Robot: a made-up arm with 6 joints.
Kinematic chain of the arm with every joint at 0, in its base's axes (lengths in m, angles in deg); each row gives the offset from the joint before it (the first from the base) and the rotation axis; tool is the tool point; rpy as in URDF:
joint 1: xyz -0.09 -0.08 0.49 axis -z
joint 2: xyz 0.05 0 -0.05 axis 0.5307 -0.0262 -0.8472
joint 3: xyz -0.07 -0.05 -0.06 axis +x
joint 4: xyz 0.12 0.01 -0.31 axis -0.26 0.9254 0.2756
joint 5: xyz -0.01 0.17 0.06 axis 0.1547 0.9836 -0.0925
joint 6: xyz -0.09 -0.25 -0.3 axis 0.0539 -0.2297 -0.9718
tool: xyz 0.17 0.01 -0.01 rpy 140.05 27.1 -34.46
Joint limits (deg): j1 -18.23..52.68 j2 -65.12..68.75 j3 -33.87..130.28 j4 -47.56..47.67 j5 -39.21..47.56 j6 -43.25..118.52
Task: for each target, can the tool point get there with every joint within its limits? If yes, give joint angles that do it. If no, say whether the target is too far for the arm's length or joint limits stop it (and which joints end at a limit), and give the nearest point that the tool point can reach.
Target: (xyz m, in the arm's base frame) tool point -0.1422 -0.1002 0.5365
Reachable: no: joint limits stop it (at a limit: joint 2, joint 3, joint 4, joint 5, joint 6) | nearest point -0.3524 -0.1815 0.5524 | short by 0.226 m
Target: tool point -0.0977 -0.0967 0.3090
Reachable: no: joint limits stop it (at a limit: joint 1, joint 3, joint 4, joint 5, joint 6) | nearest point -0.2447 -0.1620 0.2301 | short by 0.179 m
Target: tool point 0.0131 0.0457 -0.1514
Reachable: yes | joints 12.10 29.26 20.52 26.63 6.79 27.34
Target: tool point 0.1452 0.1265 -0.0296
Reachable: yes | joints 31.49 -30.27 65.97 10.16 -21.12 15.86
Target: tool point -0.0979 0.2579 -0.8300
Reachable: no: too far | nearest point -0.0947 0.1216 -0.2814 | short by 0.565 m
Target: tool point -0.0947 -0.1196 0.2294
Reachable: no: joint limits stop it (at a limit: joint 1, joint 4, joint 5, joint 6) | nearest point -0.2059 -0.1831 0.1745 | short by 0.139 m
